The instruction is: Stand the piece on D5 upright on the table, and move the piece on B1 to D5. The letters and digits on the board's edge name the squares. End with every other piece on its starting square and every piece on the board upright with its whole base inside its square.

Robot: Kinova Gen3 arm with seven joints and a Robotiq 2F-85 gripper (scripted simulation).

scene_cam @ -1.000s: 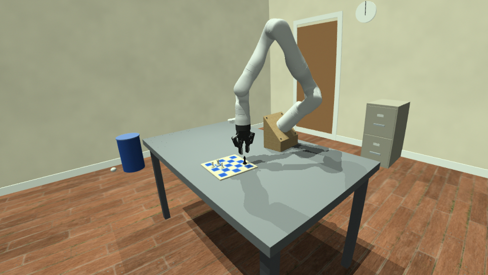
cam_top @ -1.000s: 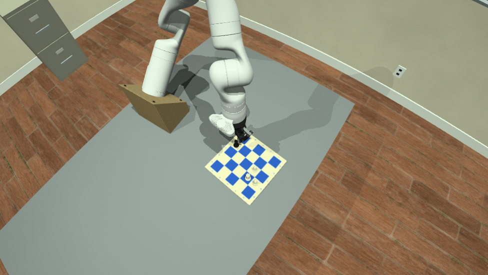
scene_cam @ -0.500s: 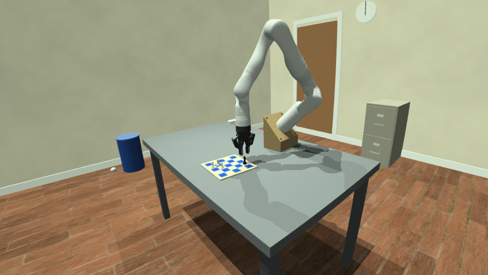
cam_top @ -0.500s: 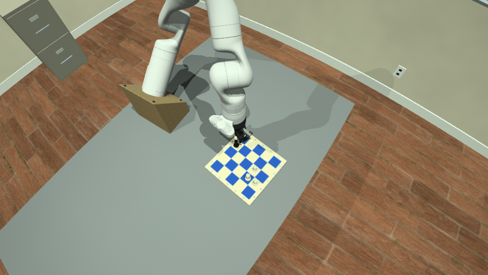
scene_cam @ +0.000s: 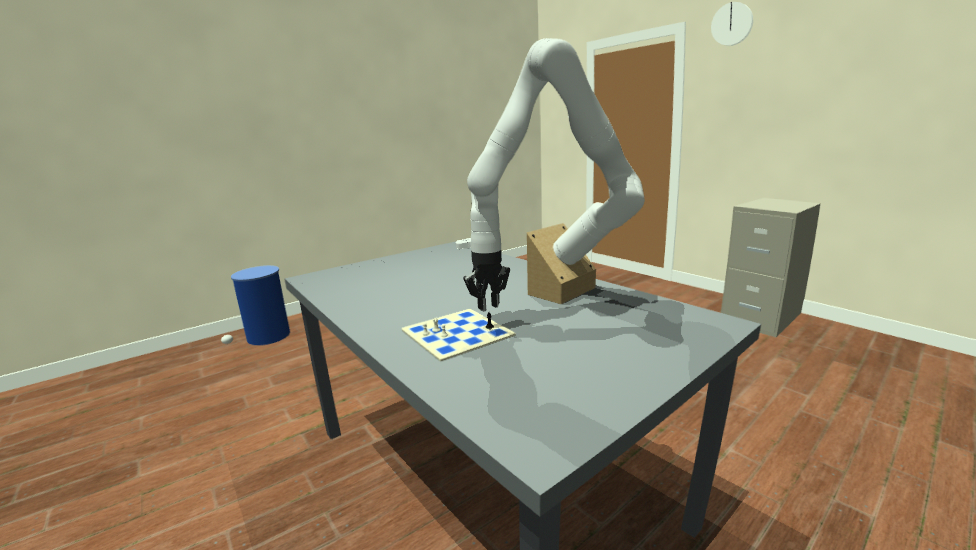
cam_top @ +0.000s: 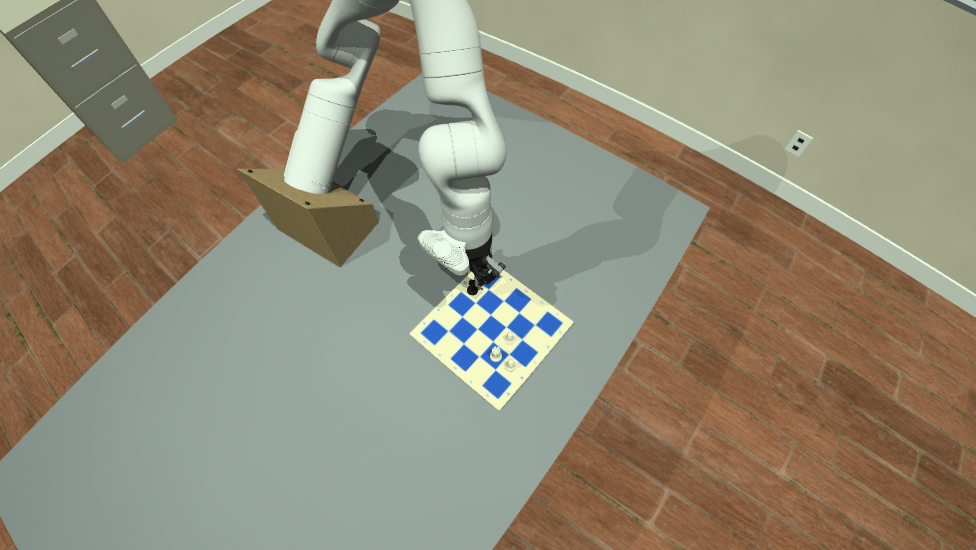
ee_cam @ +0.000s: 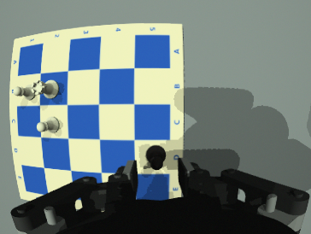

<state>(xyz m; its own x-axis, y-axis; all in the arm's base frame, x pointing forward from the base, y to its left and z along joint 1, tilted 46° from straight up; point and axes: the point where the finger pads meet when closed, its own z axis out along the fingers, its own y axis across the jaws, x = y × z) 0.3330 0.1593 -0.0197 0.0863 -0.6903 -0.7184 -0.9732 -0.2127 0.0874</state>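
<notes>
Now: hand 5 cm above the black pawn. Also, from my hand: chessboard 8 cm ahead, 3 cm to the right, 7 cm below.
</notes>
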